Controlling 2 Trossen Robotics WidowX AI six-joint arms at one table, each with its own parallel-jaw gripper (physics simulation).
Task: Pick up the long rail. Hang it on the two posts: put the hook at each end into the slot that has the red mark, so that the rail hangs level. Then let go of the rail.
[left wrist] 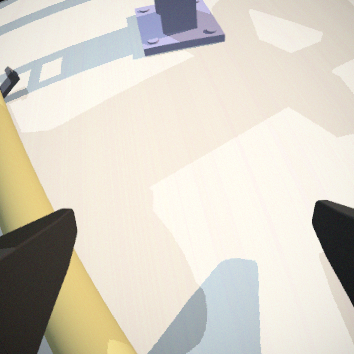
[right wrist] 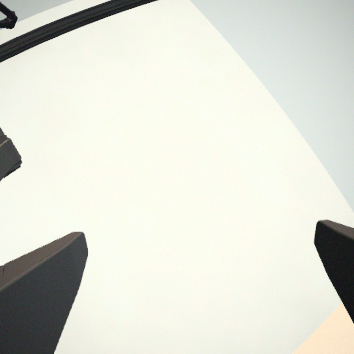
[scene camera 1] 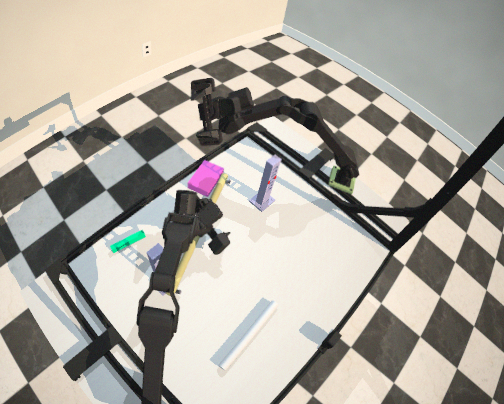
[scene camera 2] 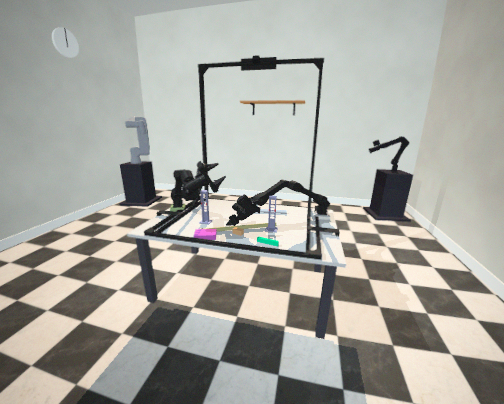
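Seen in the pictures: left gripper, between the fingertips: (left wrist: 197,216) (scene camera 1: 221,221) (scene camera 2: 229,223); right gripper, between the fingertips: (right wrist: 201,238) (scene camera 1: 195,117) (scene camera 2: 222,170); left arm's base, origin of its link: (scene camera 2: 321,213); right arm's base, origin of its link: (scene camera 1: 343,178) (scene camera 2: 177,205).
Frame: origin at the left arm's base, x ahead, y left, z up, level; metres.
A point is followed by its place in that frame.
Note:
The long yellow rail (scene camera 1: 186,260) @(x 0.433, y 0.250, z 0.001 m) (scene camera 2: 260,226) @(x 0.413, y 0.264, z -0.010 m) (left wrist: 17,170) @(x 0.657, y 0.325, z -0.004 m) lies on the table, with a dark hook showing at its far end. One lilac post (scene camera 1: 267,182) @(x 0.757, y 0.202, z 0.104 m) (scene camera 2: 204,207) @(x 0.785, y 0.201, z 0.078 m) (left wrist: 176,17) @(x 0.758, y 0.214, z -0.010 m) stands upright with red marks. The other post (scene camera 1: 155,255) @(x 0.336, y 0.255, z 0.187 m) (scene camera 2: 272,212) stands near the rail's other end, partly hidden by the left arm in scene camera 1. My left gripper (scene camera 1: 204,221) (scene camera 2: 232,220) @(x 0.608, y 0.256, z -0.003 m) (left wrist: 197,216) @(x 0.608, y 0.256, z -0.003 m) is open above the table, beside the rail; one finger overlaps the rail in its wrist view. My right gripper (scene camera 1: 205,112) @(x 0.615, y 0.377, z 0.354 m) (scene camera 2: 221,171) @(x 0.615, y 0.377, z 0.354 m) (right wrist: 201,238) @(x 0.615, y 0.377, z 0.354 m) is open and raised, away from the rail.
A magenta block (scene camera 1: 206,177) @(x 0.709, y 0.405, z 0.002 m) (scene camera 2: 205,233) @(x 0.709, y 0.430, z 0.002 m) lies close to the rail's far end. A green piece (scene camera 1: 128,241) @(x 0.358, y 0.433, z -0.005 m) (scene camera 2: 268,241) @(x 0.355, y 0.449, z -0.010 m) and an orange block (scene camera 2: 238,231) @(x 0.533, y 0.363, z -0.005 m) lie near the rail. A white bar (scene camera 1: 248,335) @(x 0.366, y -0.028, z -0.002 m) lies across the table. A black frame borders the table.

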